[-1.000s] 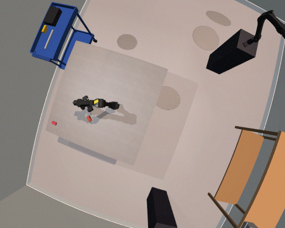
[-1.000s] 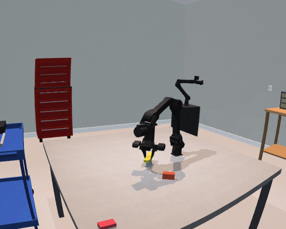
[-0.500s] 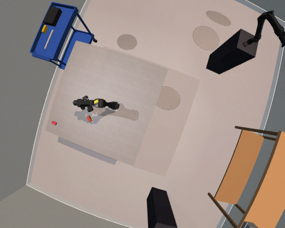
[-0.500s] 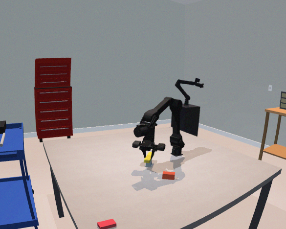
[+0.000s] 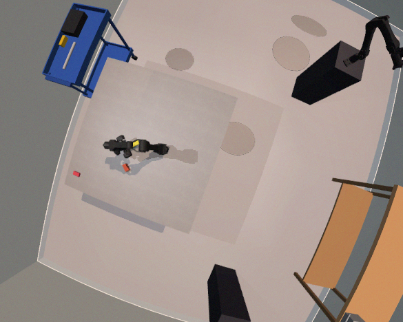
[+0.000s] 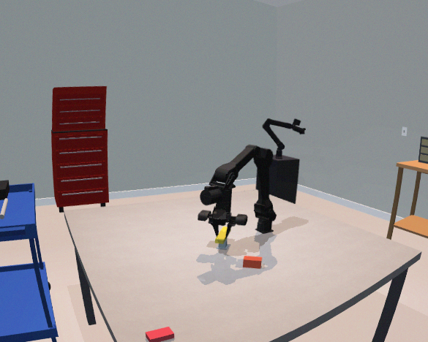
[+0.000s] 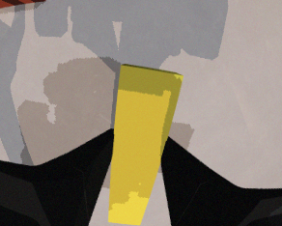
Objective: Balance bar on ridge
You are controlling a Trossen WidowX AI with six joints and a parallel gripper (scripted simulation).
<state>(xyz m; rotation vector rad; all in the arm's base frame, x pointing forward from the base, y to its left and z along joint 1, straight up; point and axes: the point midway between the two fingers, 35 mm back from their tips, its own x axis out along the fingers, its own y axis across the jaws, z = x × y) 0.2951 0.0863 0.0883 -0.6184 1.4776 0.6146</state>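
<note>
Right now my gripper tip is 20 mm to the left of the yellow bar and 20 mm past it. Round my gripper tip: red block (440 mm ahead, 410 mm to the left, 50 mm below); then orange block (180 mm to the left, 40 mm below, 20 mm behind).
</note>
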